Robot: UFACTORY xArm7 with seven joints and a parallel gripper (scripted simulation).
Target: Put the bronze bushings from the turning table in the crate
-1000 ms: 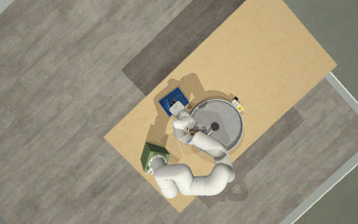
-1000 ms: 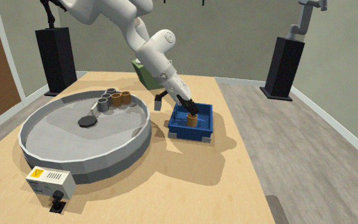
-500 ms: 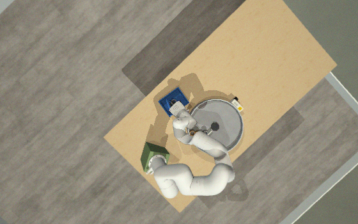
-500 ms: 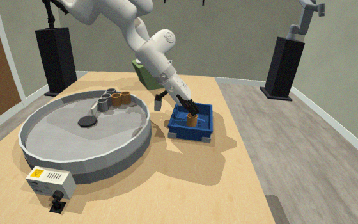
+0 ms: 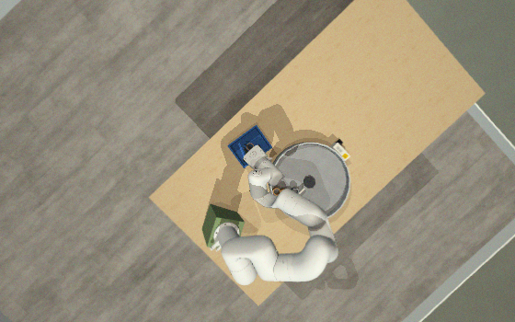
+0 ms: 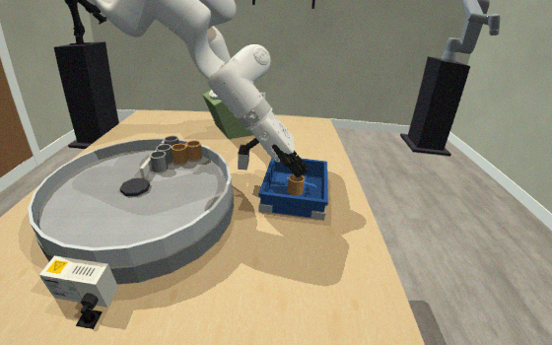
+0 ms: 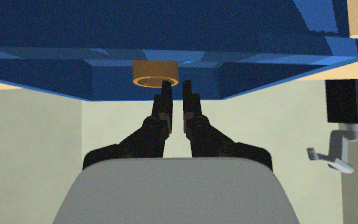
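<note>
Now: hand 4 cm above the blue crate and 2 cm short of it. From my hand the other things lie so: grey turning table 35 cm to the right, 14 cm ahead, 1 cm below.
</note>
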